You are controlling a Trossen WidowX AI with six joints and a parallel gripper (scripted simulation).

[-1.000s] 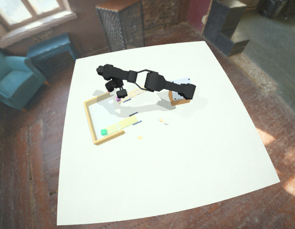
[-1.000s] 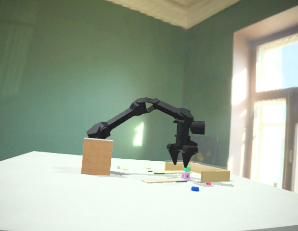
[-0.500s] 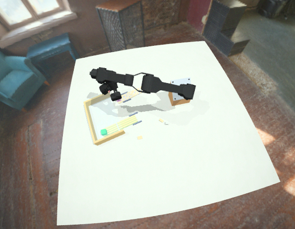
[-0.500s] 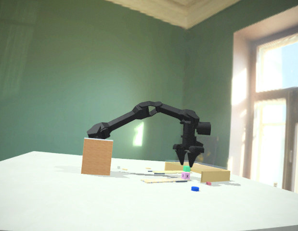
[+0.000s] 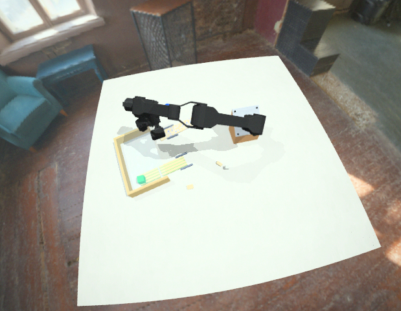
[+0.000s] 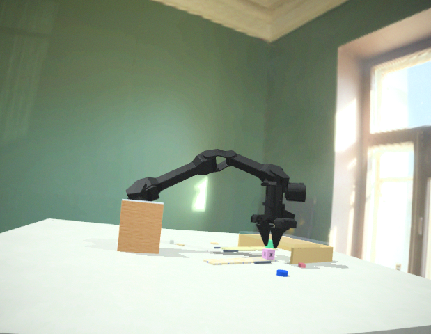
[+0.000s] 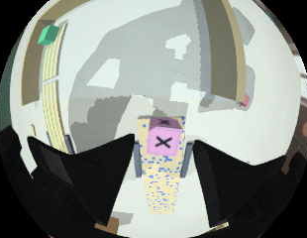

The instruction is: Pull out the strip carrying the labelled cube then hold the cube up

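The red block lies 7 cm ahead of my gripper tip, 10 cm to the right of it and 4 cm below it. Round my gripper tip: striped strip (4 cm behind, 18 cm to the left, 4 cm below); then blue disc (6 cm behind, 20 cm to the right, 4 cm below).
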